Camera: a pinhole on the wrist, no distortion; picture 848 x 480 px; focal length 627.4 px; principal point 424.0 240.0 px. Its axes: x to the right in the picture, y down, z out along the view. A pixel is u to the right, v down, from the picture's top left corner.
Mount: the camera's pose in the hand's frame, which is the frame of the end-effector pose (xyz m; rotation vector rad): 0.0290 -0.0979 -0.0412 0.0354 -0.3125 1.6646
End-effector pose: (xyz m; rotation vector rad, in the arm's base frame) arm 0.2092 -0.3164 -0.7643 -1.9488 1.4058 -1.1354
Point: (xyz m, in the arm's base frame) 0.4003 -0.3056 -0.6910
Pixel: 310 110
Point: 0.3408 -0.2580 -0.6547
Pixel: 106 351
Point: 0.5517 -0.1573 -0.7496
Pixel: 299 388
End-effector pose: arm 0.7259 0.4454 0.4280 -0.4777 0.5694 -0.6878
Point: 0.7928 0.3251 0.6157
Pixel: 346 29
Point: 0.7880 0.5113 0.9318
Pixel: 428 387
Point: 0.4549 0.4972 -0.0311
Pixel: behind the camera
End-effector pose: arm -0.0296 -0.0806 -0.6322 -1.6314 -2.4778 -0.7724
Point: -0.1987 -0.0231 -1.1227
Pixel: 294 242
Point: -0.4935 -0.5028 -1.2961
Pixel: outside the picture
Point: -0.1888 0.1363 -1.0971
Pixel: 369 58
